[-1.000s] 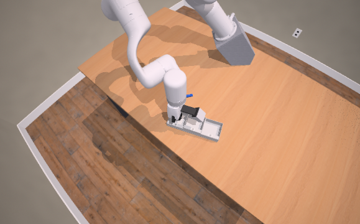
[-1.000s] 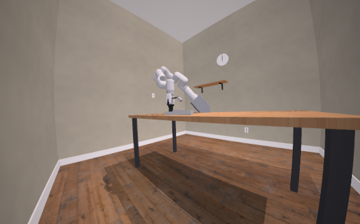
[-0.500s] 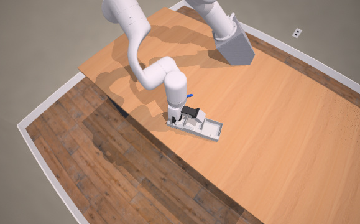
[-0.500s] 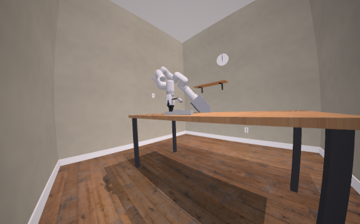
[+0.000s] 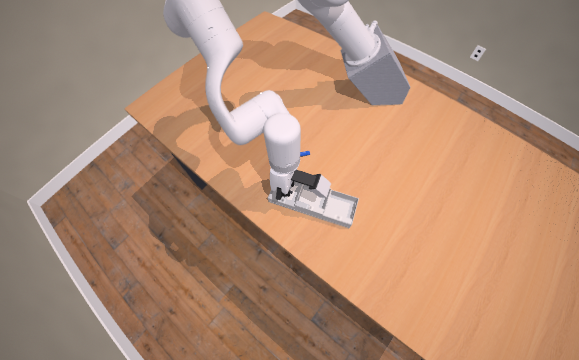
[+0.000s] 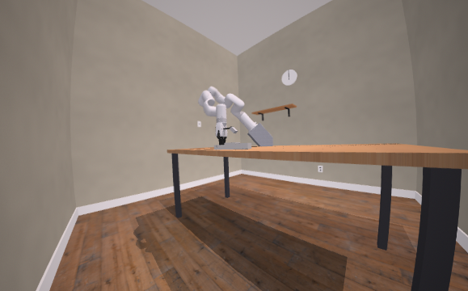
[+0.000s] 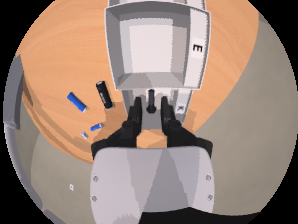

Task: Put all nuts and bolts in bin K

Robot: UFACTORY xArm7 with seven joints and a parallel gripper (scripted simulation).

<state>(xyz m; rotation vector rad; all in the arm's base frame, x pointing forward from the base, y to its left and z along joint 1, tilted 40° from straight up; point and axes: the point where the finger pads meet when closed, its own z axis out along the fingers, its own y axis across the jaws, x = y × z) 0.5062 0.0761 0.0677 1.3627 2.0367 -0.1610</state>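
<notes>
Now: hand 30 mm above the black bolt and 10 mm to the left of it. From my hand the other things lie so: small black part: 70 mm behind, 30 mm below, 10 mm to the right; then bin: 80 mm to the left, 20 mm below, 10 mm behind; then blue piece: 140 mm behind, 40 mm to the right, 30 mm below.
</notes>
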